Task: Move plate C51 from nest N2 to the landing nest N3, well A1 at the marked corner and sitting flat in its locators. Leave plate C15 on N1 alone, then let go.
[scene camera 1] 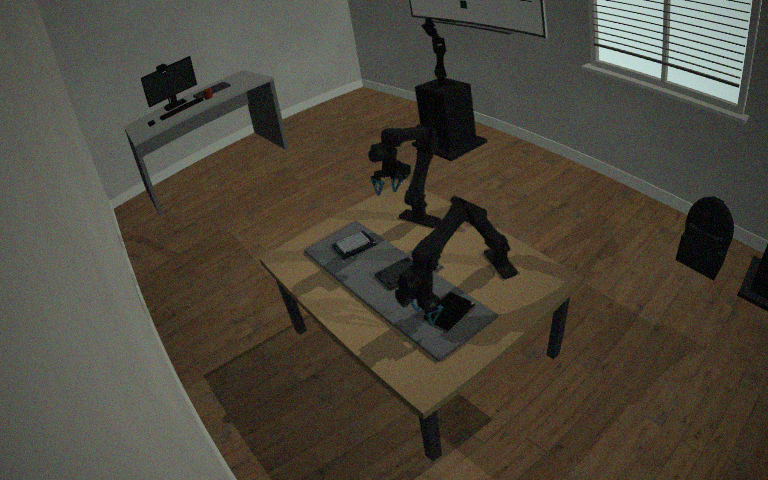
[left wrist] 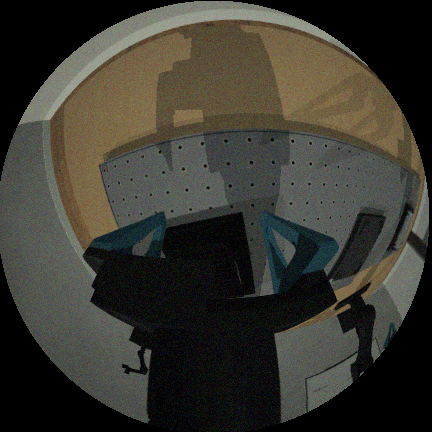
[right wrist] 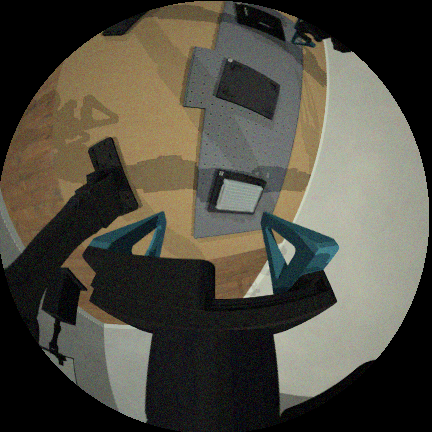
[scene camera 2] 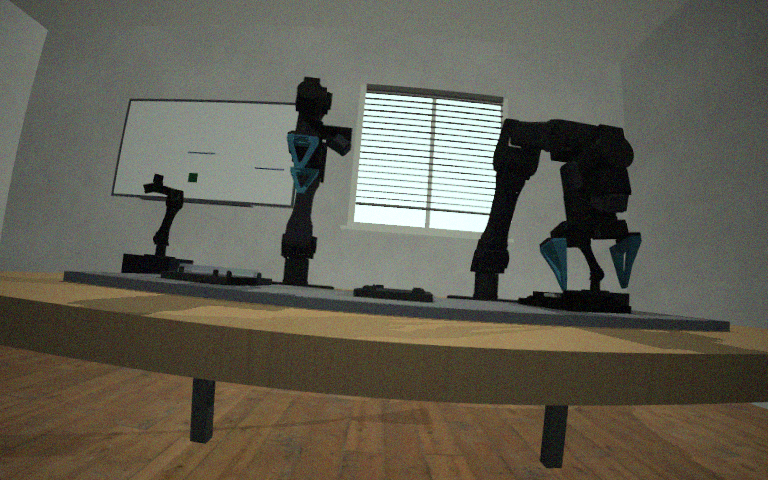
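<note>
A black plate or block (scene camera 1: 455, 310) (scene camera 2: 603, 301) (left wrist: 212, 240) (right wrist: 260, 21) sits at the right of the mat in scene camera 1. A white plate (scene camera 1: 353, 242) (scene camera 2: 220, 271) (right wrist: 240, 196) rests on a dark nest at the mat's left end. A bare dark nest (scene camera 1: 390, 275) (scene camera 2: 393, 293) (left wrist: 359, 245) (right wrist: 247, 91) lies between them. The labels and well A1 are too small or dark to read. My left gripper (scene camera 1: 424, 315) (scene camera 2: 594, 288) (left wrist: 213, 216) is open, empty and low above the black plate. My right gripper (scene camera 1: 386, 193) (scene camera 2: 302, 180) (right wrist: 213, 216) is open, empty and high up.
The nests stand on a grey perforated mat (scene camera 1: 339, 271) (left wrist: 310, 200) on a wooden table (scene camera 1: 339, 322). The right arm's base (scene camera 1: 419, 218) and the left arm's base (scene camera 1: 500, 264) stand behind the mat. A desk with a monitor (scene camera 1: 168, 83) stands farther back.
</note>
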